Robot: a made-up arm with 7 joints. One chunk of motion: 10 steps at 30 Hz.
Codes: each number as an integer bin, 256 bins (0 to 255) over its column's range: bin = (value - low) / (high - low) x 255, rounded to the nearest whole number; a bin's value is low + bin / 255 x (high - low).
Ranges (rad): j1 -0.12..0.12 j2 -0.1..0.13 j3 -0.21..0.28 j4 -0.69..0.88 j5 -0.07..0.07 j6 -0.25..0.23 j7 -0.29..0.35
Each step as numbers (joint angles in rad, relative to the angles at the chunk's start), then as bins.
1 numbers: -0.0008 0.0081 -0.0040 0.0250 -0.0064 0.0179 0.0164
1 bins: 127 120 107 116 116 142 122
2 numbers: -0.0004 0.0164 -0.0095 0.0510 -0.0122 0.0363 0.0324
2 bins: 127 129 104 120 105 152 128
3 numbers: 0.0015 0.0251 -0.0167 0.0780 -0.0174 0.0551 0.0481
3 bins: 129 139 101 125 96 162 135
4 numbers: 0.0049 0.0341 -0.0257 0.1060 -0.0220 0.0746 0.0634
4 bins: 133 149 96 129 87 172 141
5 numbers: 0.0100 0.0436 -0.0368 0.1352 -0.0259 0.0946 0.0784
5 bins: 138 159 90 134 80 183 147
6 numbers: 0.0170 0.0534 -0.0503 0.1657 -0.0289 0.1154 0.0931
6 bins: 146 170 83 139 75 194 153
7 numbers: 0.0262 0.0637 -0.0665 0.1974 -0.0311 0.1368 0.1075
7 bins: 155 181 75 144 71 205 158
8 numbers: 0.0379 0.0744 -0.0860 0.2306 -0.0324 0.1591 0.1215
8 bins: 168 193 65 150 68 217 164
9 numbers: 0.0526 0.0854 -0.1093 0.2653 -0.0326 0.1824 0.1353
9 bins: 183 206 52 155 68 230 169
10 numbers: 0.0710 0.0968 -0.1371 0.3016 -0.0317 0.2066 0.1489
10 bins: 203 218 38 161 70 243 175
